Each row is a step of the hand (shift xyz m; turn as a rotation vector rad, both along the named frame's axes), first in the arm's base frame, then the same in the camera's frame.
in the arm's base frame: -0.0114 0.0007 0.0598 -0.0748 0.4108 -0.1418
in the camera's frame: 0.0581 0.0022 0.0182 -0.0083 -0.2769 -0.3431
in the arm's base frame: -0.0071 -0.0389 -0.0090 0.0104 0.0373 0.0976
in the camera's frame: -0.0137 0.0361 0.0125 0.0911 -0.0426 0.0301
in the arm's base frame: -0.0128 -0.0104 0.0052 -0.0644 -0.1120 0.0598
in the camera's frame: 0.0074 0.0156 -0.0009 0.0546 0.1242 0.0432
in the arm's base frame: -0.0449 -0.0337 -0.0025 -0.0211 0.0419 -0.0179
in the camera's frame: 0.0082 0.0538 -0.0141 0.0014 -0.0201 -0.0460
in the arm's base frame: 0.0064 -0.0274 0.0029 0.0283 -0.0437 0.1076
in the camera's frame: -0.0059 0.0181 0.0210 0.0755 0.0113 0.0920
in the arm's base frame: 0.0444 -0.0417 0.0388 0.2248 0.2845 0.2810
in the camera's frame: 0.0081 0.0048 0.0716 0.2238 -0.3801 0.1259
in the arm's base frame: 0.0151 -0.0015 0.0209 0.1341 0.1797 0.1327
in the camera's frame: 0.0124 -0.0091 0.0208 0.1045 -0.2325 0.0540
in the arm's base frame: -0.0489 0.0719 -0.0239 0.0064 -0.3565 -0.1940
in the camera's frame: 0.0135 -0.0274 -0.0849 -0.2529 0.2958 0.1155
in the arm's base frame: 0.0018 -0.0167 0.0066 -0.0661 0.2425 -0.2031
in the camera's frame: 0.0016 0.0119 0.0134 -0.1029 -0.1426 -0.2711
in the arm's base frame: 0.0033 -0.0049 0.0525 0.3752 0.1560 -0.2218
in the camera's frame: 0.0445 -0.0015 0.0284 -0.3123 -0.3324 0.0792
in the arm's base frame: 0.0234 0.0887 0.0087 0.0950 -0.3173 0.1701
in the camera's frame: 0.0177 -0.0857 -0.0287 0.0458 0.1879 0.3182
